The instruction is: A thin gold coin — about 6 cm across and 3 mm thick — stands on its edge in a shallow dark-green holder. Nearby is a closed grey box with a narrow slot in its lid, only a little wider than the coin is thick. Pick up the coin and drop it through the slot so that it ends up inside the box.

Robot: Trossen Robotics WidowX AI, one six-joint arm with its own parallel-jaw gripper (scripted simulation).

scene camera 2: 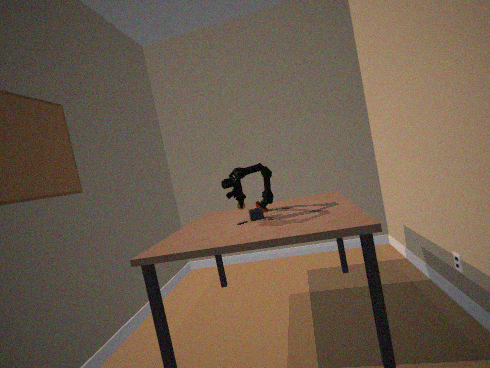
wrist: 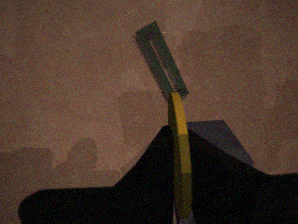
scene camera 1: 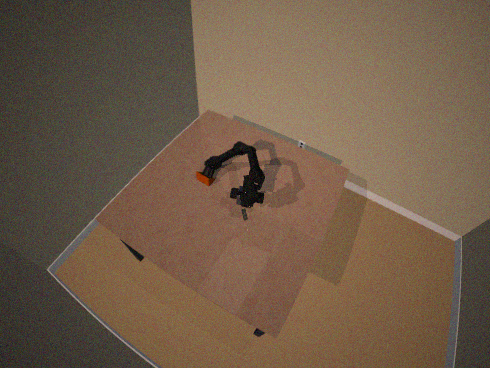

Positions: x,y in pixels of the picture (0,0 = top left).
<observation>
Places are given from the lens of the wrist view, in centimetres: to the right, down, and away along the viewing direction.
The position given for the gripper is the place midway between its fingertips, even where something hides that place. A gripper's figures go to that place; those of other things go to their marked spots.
gripper [wrist: 172,132]: 1, 1, 11
gold coin [wrist: 176,117]: 1, 0, 7
</observation>
